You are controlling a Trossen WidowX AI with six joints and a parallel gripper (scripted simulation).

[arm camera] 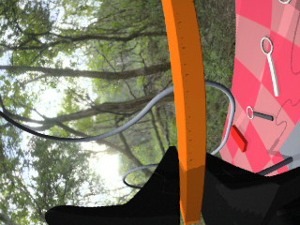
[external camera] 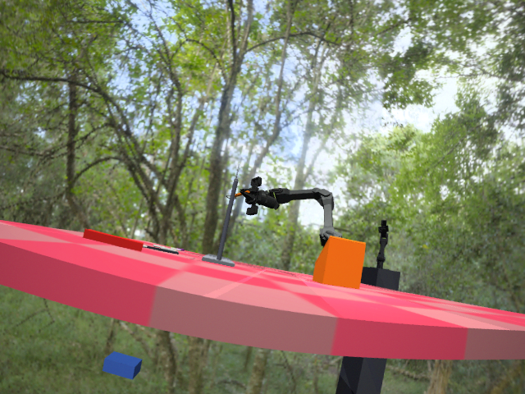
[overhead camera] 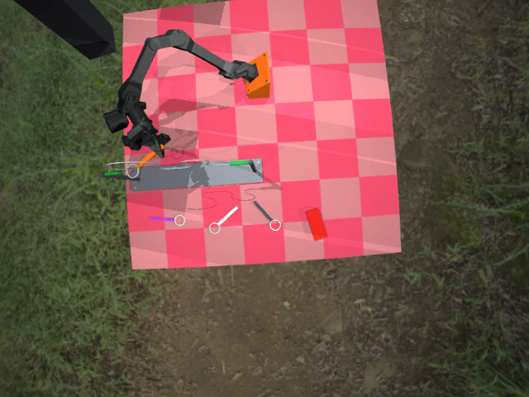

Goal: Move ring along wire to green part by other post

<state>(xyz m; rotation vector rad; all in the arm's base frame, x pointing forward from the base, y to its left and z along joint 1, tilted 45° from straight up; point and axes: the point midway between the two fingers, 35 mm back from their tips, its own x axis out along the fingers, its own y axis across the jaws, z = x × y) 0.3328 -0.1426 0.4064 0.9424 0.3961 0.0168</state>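
Now: gripper tip 8 cm to the left of the ring with orange handle and 1 cm above it. The rest, counted from my gripper tip: blue block: 81 cm below, 33 cm ahead, 12 cm to the left; then red block: 51 cm to the left, 38 cm ahead, 32 cm below.
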